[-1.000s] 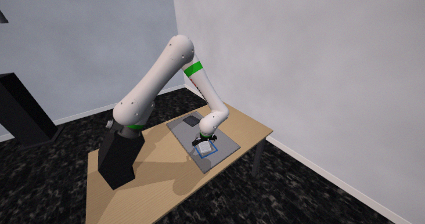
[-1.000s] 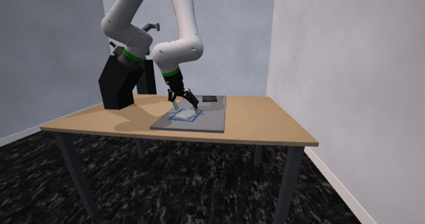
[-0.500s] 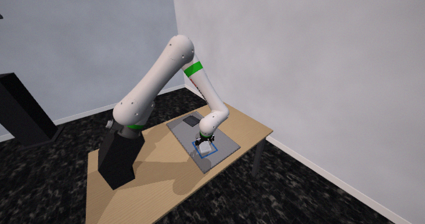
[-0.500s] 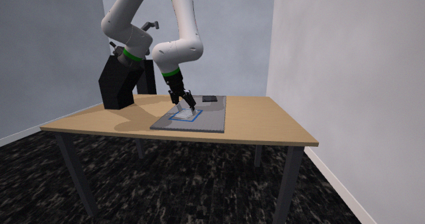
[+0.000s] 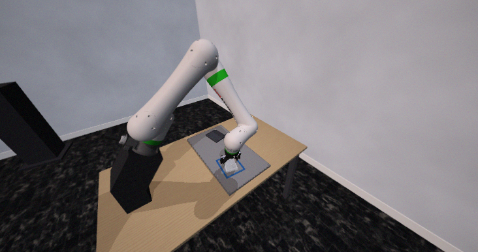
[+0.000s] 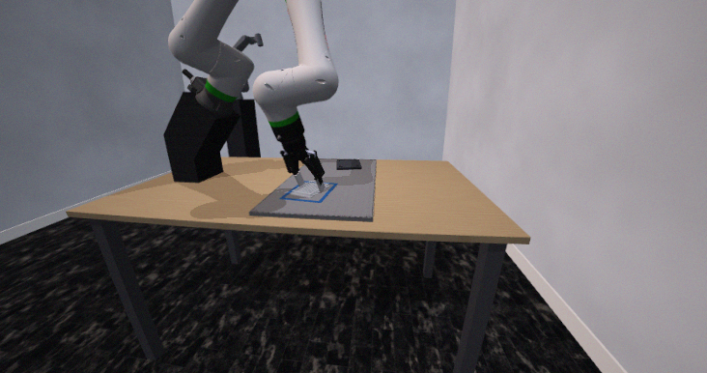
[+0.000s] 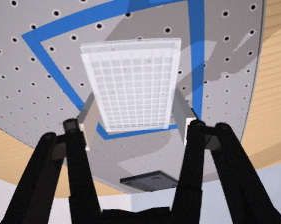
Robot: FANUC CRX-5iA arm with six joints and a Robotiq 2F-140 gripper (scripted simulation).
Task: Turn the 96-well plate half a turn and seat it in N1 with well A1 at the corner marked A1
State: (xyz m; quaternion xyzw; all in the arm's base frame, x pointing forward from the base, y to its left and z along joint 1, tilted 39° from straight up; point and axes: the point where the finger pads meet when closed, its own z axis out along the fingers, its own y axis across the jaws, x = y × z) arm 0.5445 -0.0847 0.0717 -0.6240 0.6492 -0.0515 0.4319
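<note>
Now: hand 30 mm short of the dark plate nest N1, 380 mm to the right of it and 20 mm above it. From my hand the other things lie so: white 96-well plate: 30 mm below; A1 label: 60 mm ahead, 470 mm to the left, 20 mm below.
</note>
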